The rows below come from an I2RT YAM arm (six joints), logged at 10 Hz.
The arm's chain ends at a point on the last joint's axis. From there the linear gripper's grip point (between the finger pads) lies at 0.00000 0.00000 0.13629 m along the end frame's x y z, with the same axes.
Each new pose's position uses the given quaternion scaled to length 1; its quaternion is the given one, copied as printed.
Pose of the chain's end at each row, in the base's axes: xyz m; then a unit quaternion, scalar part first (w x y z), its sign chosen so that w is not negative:
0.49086 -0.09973 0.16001 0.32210 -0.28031 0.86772 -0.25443
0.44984 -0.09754 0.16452 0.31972 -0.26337 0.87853 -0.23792
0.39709 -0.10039 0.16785 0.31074 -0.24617 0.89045 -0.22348
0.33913 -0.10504 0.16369 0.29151 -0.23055 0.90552 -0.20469
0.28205 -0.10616 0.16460 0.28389 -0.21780 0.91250 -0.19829
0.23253 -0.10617 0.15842 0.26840 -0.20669 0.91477 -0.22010
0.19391 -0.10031 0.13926 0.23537 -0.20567 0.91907 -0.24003
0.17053 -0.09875 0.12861 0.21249 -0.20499 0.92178 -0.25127
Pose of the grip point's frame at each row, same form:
0.58648 -0.13530 0.06965 0.32210 -0.28031 0.86772 -0.25443
0.54348 -0.13156 0.07152 0.31972 -0.26337 0.87853 -0.23792
0.48751 -0.13378 0.07149 0.31074 -0.24617 0.89045 -0.22348
0.42395 -0.13724 0.06198 0.29151 -0.23055 0.90552 -0.20469
0.36443 -0.13863 0.06100 0.28389 -0.21780 0.91250 -0.19829
0.31185 -0.14593 0.05497 0.26840 -0.20669 0.91477 -0.22010
0.26633 -0.14725 0.03378 0.23537 -0.20567 0.91907 -0.24003
0.23796 -0.15001 0.02184 0.21249 -0.20499 0.92178 -0.25127

